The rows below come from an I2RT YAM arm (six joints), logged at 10 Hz.
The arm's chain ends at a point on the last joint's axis. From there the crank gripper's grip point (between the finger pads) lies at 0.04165 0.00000 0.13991 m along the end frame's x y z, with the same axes.
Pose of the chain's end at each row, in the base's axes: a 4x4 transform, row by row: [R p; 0 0 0 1], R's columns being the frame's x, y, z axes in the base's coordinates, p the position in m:
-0.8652 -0.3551 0.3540 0.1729; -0.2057 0.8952 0.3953 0.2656; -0.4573 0.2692 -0.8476 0.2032; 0 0 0 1
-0.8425 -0.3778 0.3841 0.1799; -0.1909 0.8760 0.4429 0.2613; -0.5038 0.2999 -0.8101 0.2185; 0 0 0 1
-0.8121 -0.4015 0.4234 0.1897; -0.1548 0.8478 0.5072 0.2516; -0.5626 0.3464 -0.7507 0.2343; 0 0 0 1
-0.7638 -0.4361 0.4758 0.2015; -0.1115 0.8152 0.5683 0.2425; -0.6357 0.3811 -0.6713 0.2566; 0 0 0 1
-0.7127 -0.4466 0.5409 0.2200; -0.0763 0.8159 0.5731 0.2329; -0.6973 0.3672 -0.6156 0.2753; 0 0 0 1
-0.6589 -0.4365 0.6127 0.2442; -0.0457 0.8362 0.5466 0.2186; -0.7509 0.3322 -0.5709 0.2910; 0 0 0 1
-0.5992 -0.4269 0.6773 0.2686; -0.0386 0.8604 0.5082 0.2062; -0.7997 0.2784 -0.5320 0.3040; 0 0 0 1
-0.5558 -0.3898 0.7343 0.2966; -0.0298 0.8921 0.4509 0.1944; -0.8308 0.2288 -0.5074 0.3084; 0 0 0 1
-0.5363 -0.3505 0.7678 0.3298; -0.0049 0.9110 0.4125 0.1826; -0.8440 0.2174 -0.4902 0.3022; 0 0 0 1
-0.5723 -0.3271 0.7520 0.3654; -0.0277 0.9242 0.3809 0.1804; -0.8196 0.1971 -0.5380 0.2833; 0 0 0 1
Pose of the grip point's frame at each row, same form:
-0.8652 -0.3551 0.3540 0.1864; -0.2057 0.8952 0.3953 0.3123; -0.4573 0.2692 -0.8476 0.0656; 0 0 0 1
-0.8425 -0.3778 0.3841 0.1985; -0.1909 0.8760 0.4429 0.3153; -0.5038 0.2999 -0.8101 0.0842; 0 0 0 1
-0.8121 -0.4015 0.4234 0.2151; -0.1548 0.8478 0.5072 0.3161; -0.5626 0.3464 -0.7507 0.1058; 0 0 0 1
-0.7638 -0.4361 0.4758 0.2363; -0.1115 0.8152 0.5683 0.3174; -0.6357 0.3811 -0.6713 0.1362; 0 0 0 1
-0.7127 -0.4466 0.5409 0.2660; -0.0763 0.8159 0.5731 0.3099; -0.6973 0.3672 -0.6156 0.1601; 0 0 0 1
-0.6589 -0.4365 0.6127 0.3025; -0.0457 0.8362 0.5466 0.2932; -0.7509 0.3322 -0.5709 0.1799; 0 0 0 1
-0.5992 -0.4269 0.6773 0.3384; -0.0386 0.8604 0.5082 0.2757; -0.7997 0.2784 -0.5320 0.1963; 0 0 0 1
-0.5558 -0.3898 0.7343 0.3762; -0.0298 0.8921 0.4509 0.2562; -0.8308 0.2288 -0.5074 0.2028; 0 0 0 1
-0.5363 -0.3505 0.7678 0.4149; -0.0049 0.9110 0.4125 0.2401; -0.8440 0.2174 -0.4902 0.1985; 0 0 0 1
-0.5723 -0.3271 0.7520 0.4468; -0.0277 0.9242 0.3809 0.2325; -0.8196 0.1971 -0.5380 0.1739; 0 0 0 1

